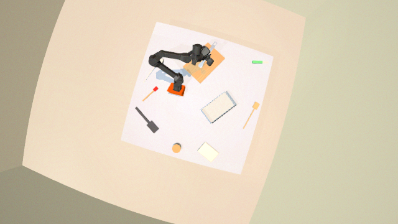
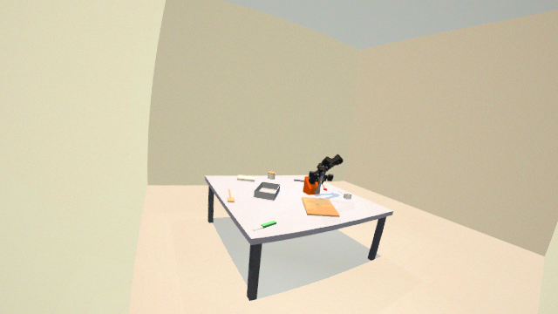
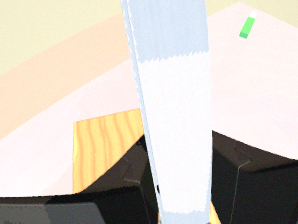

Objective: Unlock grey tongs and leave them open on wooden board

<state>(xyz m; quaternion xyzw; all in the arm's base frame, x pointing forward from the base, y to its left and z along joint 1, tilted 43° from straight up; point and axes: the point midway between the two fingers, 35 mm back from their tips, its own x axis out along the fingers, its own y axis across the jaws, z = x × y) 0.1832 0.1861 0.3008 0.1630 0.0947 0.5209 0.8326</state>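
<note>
My gripper tip is now 4 cm past the wooden board, 2 cm to the left of it and 19 cm above it. Also, from my gripper tip: roasting tin: 23 cm ahead, 40 cm to the right, 17 cm below; red-tipped spatula: 45 cm behind, 45 cm to the right, 19 cm below; dark turner: 41 cm behind, 74 cm to the right, 19 cm below.
</note>
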